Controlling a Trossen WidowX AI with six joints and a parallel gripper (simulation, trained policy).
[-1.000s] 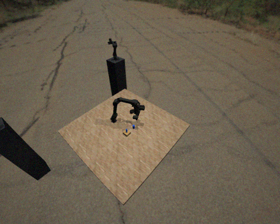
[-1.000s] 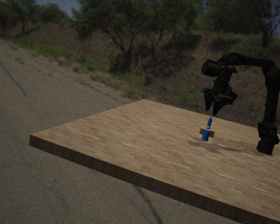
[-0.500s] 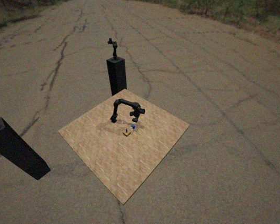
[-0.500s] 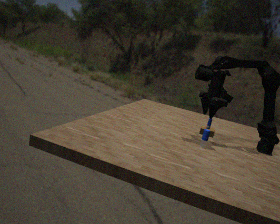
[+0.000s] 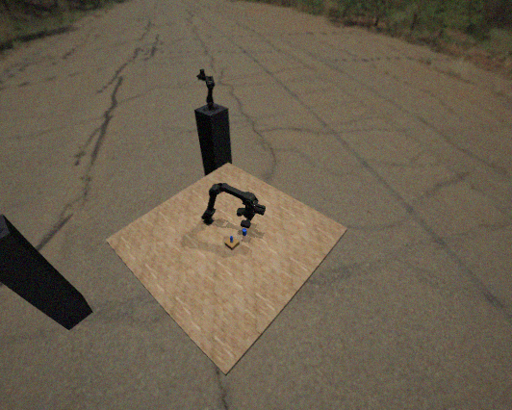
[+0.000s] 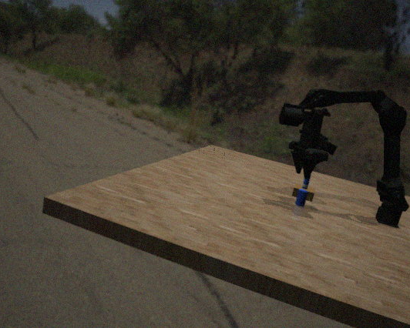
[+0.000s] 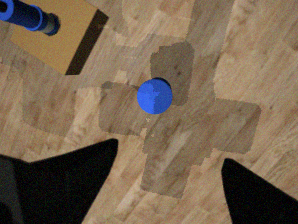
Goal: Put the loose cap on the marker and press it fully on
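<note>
Now: the blue cap 8 cm below my gripper tip, 3 cm to the right of it and 2 cm behind it. The rest, counted from my gripper tip: tan holder block (15 cm to the right, 9 cm below, 2 cm behind).
</note>
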